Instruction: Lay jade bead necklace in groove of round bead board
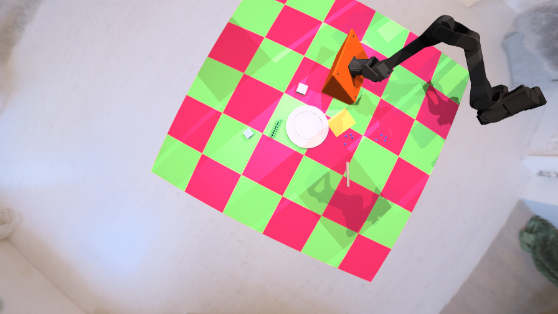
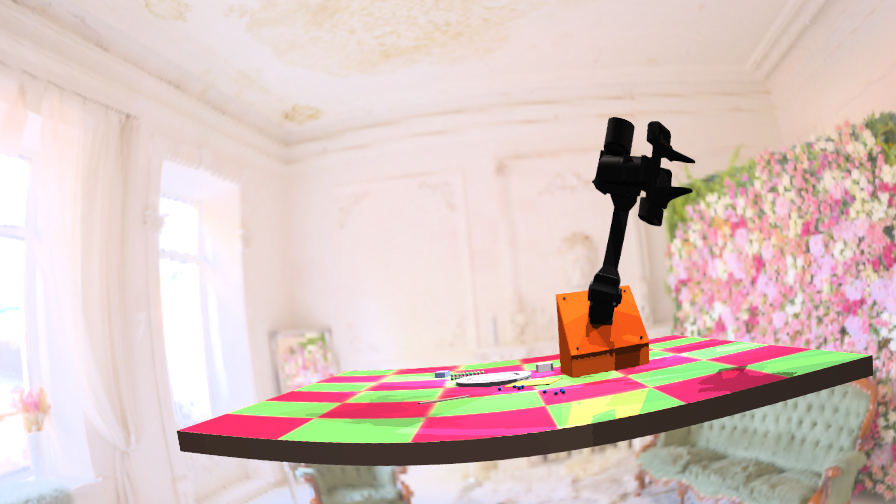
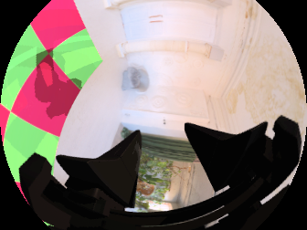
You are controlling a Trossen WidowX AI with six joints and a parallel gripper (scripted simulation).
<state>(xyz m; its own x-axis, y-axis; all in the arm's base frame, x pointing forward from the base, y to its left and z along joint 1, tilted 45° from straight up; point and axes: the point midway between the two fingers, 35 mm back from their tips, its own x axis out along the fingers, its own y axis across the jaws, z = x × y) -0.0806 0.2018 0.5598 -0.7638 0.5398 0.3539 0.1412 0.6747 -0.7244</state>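
Right now my gripper tip is 44 cm short of the round bead board, 58 cm to the left of it and 37 cm above it. Round my gripper tip: white cube: 31 cm ahead, 70 cm to the right, 36 cm below; thin white stick: 53 cm ahead, 29 cm to the right, 37 cm below; yellow patch: 34 cm ahead, 46 cm to the right, 37 cm below.
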